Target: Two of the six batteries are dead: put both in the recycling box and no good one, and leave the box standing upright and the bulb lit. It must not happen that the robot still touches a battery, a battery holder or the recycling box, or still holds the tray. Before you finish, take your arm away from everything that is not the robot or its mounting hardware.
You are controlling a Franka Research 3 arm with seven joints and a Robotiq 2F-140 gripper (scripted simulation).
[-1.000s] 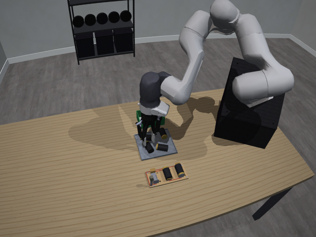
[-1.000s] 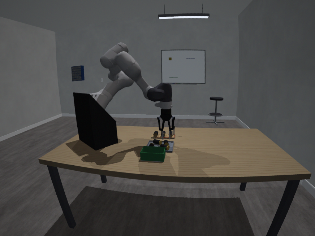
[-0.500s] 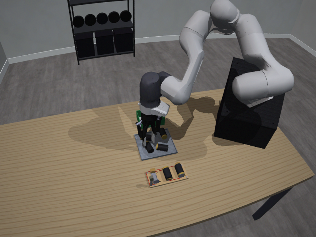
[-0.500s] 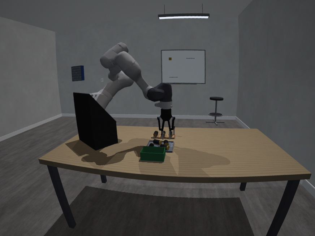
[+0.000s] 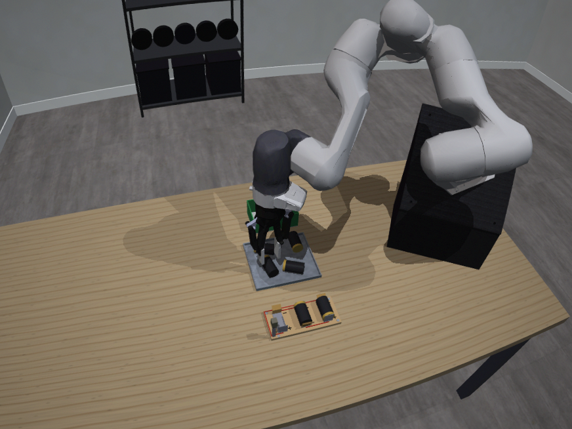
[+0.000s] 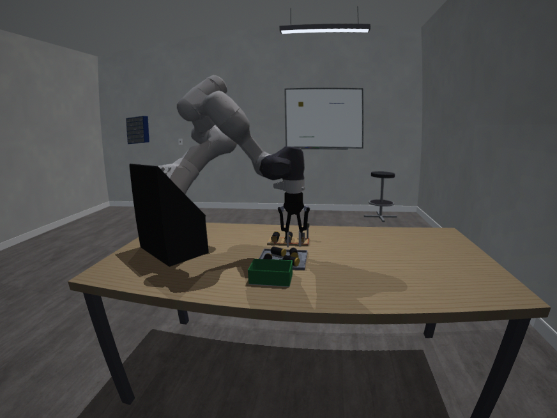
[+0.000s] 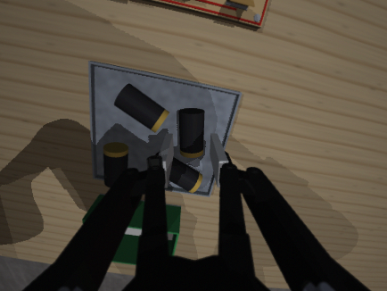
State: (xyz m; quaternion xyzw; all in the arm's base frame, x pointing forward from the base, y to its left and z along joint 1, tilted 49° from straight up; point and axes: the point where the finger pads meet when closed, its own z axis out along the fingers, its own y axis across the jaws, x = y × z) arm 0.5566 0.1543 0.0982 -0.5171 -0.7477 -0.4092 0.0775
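My gripper is now 2 cm past the bulb, 23 cm to the right of it and 1 cm above it. From my hand the other things lie so: grey tray (4 cm behind, 4 cm to the right, 8 cm below); then wooden holder board (10 cm behind, 17 cm to the left, 8 cm below); then green recycling box (21 cm to the right, 7 cm below).
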